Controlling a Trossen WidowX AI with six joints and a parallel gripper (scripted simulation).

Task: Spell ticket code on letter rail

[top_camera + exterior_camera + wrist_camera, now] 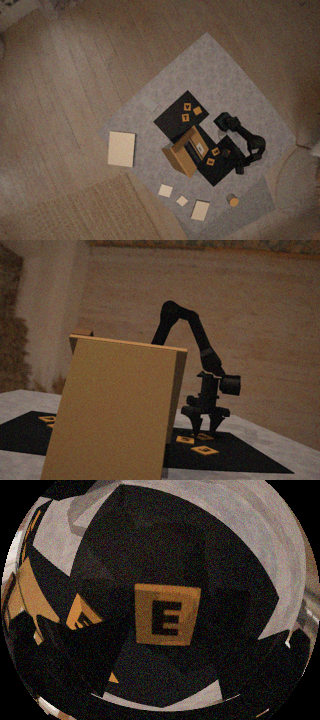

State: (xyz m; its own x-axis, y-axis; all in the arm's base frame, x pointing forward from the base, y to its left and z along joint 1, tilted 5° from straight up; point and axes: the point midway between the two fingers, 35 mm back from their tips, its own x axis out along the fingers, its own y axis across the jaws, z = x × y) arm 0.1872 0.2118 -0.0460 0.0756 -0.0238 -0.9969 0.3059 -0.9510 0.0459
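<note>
My gripper tip is right at the tan letter tile e. From my gripper tip the other things lie so: black mat: 2 cm ahead, 24 cm to the right, 1 cm below; grey slab: 10 cm ahead, 77 cm to the right; white ticket: 12 cm ahead, 23 cm to the right, 7 cm above.
</note>
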